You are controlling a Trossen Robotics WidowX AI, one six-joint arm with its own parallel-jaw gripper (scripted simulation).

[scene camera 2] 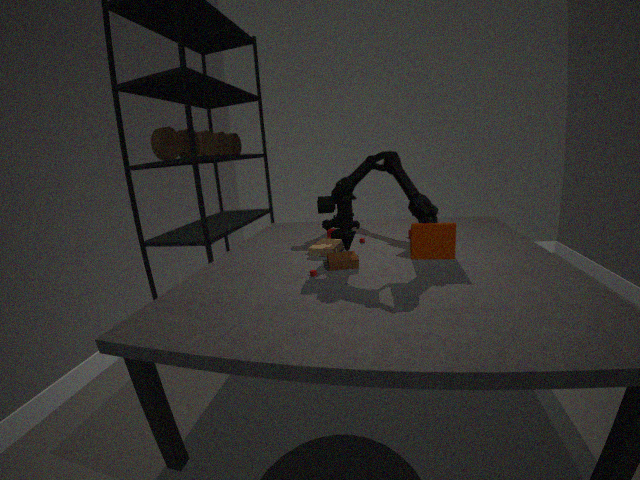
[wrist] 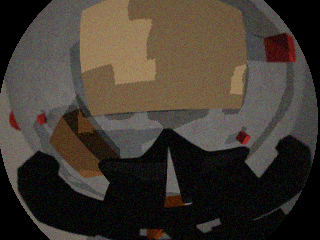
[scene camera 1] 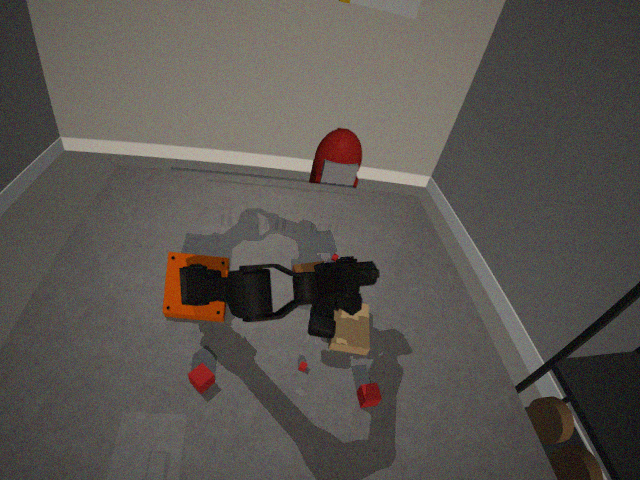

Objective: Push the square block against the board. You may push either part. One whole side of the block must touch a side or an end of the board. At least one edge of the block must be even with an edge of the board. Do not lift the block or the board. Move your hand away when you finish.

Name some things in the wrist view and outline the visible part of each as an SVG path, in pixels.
My gripper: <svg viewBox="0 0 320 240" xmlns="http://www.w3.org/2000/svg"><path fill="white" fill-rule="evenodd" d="M312 155L304 141L297 141L289 133L275 147L279 155L259 177L244 163L249 156L245 145L207 152L172 129L164 129L140 157L108 157L97 164L109 181L103 201L73 191L59 176L60 164L55 156L40 151L21 164L16 183L37 221L76 235L147 240L147 236L140 236L141 229L171 228L171 240L267 240L288 216L283 209L275 208L303 191ZM220 220L221 225L211 228L212 232L197 235L199 231L196 224ZM168 149L181 200L188 205L164 208Z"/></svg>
A board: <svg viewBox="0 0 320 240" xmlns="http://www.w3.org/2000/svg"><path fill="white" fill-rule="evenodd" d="M81 12L81 16L83 16L81 17L80 24L81 76L83 76L85 96L87 96L88 108L91 109L89 111L91 116L103 115L103 113L172 111L172 109L240 109L241 105L243 105L241 101L243 101L245 76L247 76L247 73L245 73L247 72L247 52L245 52L247 51L247 45L245 45L247 40L245 40L244 21L241 20L243 19L243 16L241 16L243 12L240 12L240 9L237 11L231 5L217 0L100 1L100 4L95 5L95 7Z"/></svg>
A square block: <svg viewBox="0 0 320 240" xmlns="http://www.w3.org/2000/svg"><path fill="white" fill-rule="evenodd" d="M61 115L59 123L53 129L51 139L48 140L52 148L55 148L57 155L60 153L61 157L75 171L79 172L84 179L103 175L97 164L101 160L108 159L108 157L119 159L120 156L105 143L103 137L89 123L81 108Z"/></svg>
